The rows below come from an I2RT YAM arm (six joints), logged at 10 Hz.
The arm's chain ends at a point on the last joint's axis. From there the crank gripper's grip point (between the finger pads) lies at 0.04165 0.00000 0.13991 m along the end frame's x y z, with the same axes.
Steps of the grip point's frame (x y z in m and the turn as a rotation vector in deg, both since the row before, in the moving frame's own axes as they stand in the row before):
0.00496 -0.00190 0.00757 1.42 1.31 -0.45
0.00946 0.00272 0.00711 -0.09 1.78 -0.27
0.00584 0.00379 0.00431 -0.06 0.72 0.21
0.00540 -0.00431 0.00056 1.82 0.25 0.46
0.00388 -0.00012 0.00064 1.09 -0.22 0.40
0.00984 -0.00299 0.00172 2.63 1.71 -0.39
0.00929 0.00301 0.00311 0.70 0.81 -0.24
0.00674 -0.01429 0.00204 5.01 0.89 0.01
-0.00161 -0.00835 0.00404 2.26 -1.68 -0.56
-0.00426 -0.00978 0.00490 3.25 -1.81 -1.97
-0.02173 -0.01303 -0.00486 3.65 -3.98 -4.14
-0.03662 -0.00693 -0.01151 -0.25 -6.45 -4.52
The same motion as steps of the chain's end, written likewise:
0.00179 0.00189 0.00861 1.42 1.31 -0.45
0.00513 0.00271 0.00847 -0.09 1.78 -0.27
0.00409 0.00349 0.00484 -0.06 0.72 0.21
0.00477 -0.00021 0.00081 1.82 0.25 0.46
0.00441 0.00225 0.00050 1.09 -0.22 0.40
0.00571 0.00370 0.00318 2.63 1.71 -0.39
0.00732 0.00489 0.00372 0.70 0.81 -0.24
0.00457 -0.00211 0.00324 5.01 0.89 0.01
0.00254 -0.00242 0.00300 2.26 -1.68 -0.56
0.00034 -0.00046 0.00392 3.25 -1.81 -1.97
-0.01150 -0.00139 -0.00703 3.65 -3.98 -4.14
-0.02055 -0.00489 -0.01530 -0.25 -6.45 -4.52

